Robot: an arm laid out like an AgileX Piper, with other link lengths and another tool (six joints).
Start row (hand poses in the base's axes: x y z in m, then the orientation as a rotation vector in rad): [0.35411, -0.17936, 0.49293, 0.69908, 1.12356, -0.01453]
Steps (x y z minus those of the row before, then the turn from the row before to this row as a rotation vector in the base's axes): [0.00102, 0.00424, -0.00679, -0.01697, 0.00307, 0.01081]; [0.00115, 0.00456, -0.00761, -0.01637, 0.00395, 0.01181]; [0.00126, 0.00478, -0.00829, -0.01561, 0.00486, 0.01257]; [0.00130, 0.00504, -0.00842, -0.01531, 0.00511, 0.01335]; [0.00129, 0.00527, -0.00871, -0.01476, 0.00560, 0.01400]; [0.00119, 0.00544, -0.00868, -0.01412, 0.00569, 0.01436]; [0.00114, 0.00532, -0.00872, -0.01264, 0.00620, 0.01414]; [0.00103, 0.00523, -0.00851, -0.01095, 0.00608, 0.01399]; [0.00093, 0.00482, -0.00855, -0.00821, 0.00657, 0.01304]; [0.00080, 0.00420, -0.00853, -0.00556, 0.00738, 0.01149]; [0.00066, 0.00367, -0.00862, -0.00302, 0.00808, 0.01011]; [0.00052, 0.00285, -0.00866, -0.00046, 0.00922, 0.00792]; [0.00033, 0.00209, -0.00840, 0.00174, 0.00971, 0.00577]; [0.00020, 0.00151, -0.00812, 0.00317, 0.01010, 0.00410]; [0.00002, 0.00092, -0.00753, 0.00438, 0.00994, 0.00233]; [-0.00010, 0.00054, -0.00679, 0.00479, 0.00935, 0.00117]
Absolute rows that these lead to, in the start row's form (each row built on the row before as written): [0.35513, -0.17512, 0.48614, 0.67804, 1.12895, -0.01594]; [0.35628, -0.17056, 0.47853, 0.65700, 1.13548, -0.01646]; [0.35754, -0.16578, 0.47024, 0.63622, 1.14310, -0.01620]; [0.35884, -0.16074, 0.46182, 0.61525, 1.15113, -0.01518]; [0.36013, -0.15547, 0.45311, 0.59438, 1.15978, -0.01344]; [0.36132, -0.15003, 0.44443, 0.57383, 1.16857, -0.01105]; [0.36246, -0.14471, 0.43571, 0.55470, 1.17780, -0.00813]; [0.36349, -0.13948, 0.42720, 0.53711, 1.18689, -0.00431]; [0.36442, -0.13466, 0.41865, 0.52248, 1.19630, 0.00019]; [0.36522, -0.13046, 0.41012, 0.51111, 1.20619, 0.00475]; [0.36588, -0.12679, 0.40150, 0.50280, 1.21651, 0.00949]; [0.36640, -0.12394, 0.39284, 0.49810, 1.22750, 0.01365]; [0.36673, -0.12185, 0.38444, 0.49665, 1.23853, 0.01722]; [0.36693, -0.12034, 0.37632, 0.49748, 1.24958, 0.02017]; [0.36695, -0.11942, 0.36879, 0.50045, 1.26008, 0.02243]; [0.36685, -0.11888, 0.36200, 0.50446, 1.26973, 0.02412]
